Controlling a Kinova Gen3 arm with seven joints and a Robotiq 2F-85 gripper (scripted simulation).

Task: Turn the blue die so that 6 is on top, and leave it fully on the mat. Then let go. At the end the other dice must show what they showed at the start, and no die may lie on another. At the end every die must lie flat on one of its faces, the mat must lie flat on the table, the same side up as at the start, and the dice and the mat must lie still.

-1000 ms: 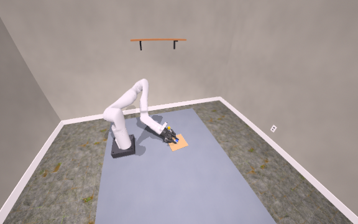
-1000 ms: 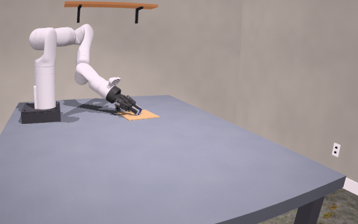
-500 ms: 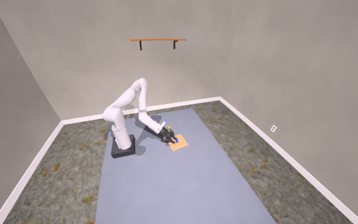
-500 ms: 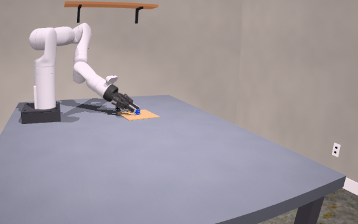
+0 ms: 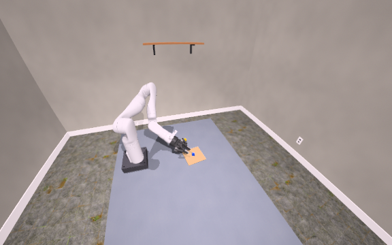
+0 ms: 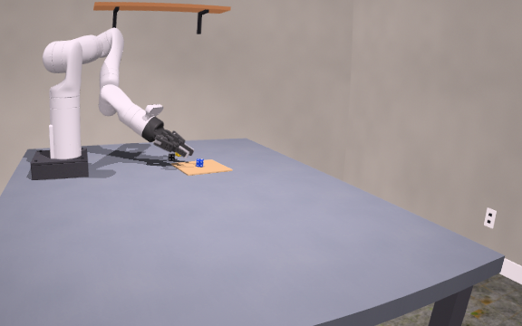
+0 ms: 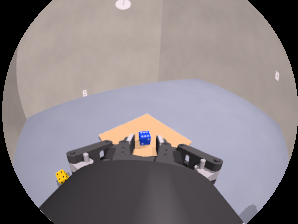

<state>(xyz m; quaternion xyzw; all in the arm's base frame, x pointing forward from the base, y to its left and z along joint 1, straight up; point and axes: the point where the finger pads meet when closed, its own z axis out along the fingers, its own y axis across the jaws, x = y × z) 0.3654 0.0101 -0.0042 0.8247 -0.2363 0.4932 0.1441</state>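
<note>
My gripper is now 40 mm short of the blue die, 20 mm to the left of it and 30 mm above it. Also, from my hand: black die: 30 mm behind, 90 mm to the left, 40 mm below; mat: 40 mm ahead, 20 mm to the right, 40 mm below; yellow die: 10 mm ahead, 150 mm to the left, 40 mm below.
</note>
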